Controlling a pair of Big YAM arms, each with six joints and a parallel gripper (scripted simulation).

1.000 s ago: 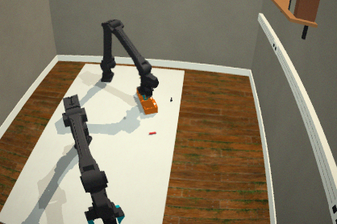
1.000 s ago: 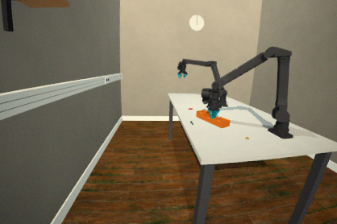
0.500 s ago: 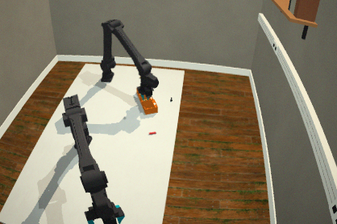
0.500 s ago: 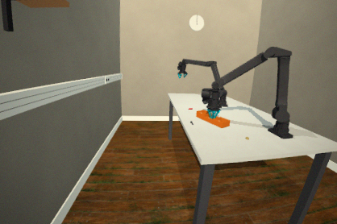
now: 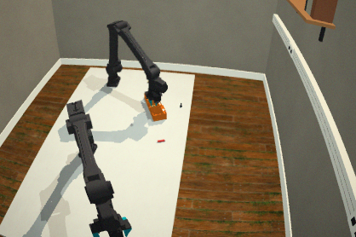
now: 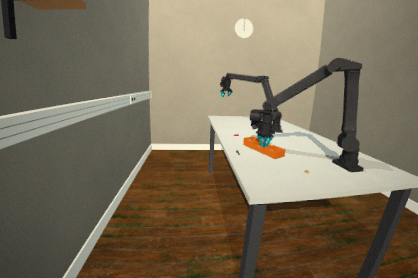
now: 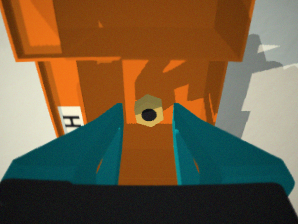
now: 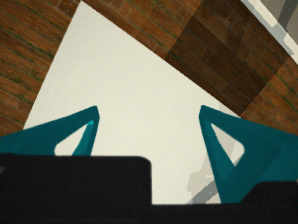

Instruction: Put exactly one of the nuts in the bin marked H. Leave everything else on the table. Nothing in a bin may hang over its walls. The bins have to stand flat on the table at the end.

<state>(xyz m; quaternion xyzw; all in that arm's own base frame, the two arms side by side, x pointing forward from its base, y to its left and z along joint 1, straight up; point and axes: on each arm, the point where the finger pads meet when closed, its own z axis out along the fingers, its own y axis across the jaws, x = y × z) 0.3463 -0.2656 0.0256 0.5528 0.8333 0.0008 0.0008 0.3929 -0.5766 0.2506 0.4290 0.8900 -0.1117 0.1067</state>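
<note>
My left hand is 10 mm short of the orange bin row.
</note>
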